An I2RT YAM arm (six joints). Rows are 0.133 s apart.
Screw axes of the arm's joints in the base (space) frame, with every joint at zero. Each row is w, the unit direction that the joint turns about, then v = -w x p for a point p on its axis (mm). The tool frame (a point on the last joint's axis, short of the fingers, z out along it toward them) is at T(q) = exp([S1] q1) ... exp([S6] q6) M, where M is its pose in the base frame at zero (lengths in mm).
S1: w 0 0 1 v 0 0 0
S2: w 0 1 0 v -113.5 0 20
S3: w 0 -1 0 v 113.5 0 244
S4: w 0 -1 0 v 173.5 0 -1
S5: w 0 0 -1 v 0 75 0
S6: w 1 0 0 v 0 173.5 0
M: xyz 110.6 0 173.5 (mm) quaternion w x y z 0.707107 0 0.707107 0
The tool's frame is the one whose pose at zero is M.
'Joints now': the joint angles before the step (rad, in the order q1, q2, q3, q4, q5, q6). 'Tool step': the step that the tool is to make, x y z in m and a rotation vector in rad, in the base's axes. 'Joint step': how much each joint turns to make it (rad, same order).
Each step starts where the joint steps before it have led.
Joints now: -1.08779, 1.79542, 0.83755, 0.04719, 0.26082, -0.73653
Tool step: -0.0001, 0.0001, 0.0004, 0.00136, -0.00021, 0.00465
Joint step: -0.00052, -0.00168, 0.00010, -0.00194, -0.00381, -0.00370
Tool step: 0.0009, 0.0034, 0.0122, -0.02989, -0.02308, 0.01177
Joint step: 0.00626, -0.04619, -0.00843, -0.00049, -0.00849, -0.00024
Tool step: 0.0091, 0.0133, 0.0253, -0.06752, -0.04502, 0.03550
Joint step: 0.04404, -0.09892, -0.01856, -0.00213, 0.00108, 0.01085
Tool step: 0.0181, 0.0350, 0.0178, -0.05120, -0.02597, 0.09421
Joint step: 0.11142, -0.12261, -0.06215, -0.00533, 0.01710, 0.00727
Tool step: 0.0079, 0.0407, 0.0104, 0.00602, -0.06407, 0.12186
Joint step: 0.10481, -0.13916, -0.08255, -0.02714, -0.04793, 0.02915
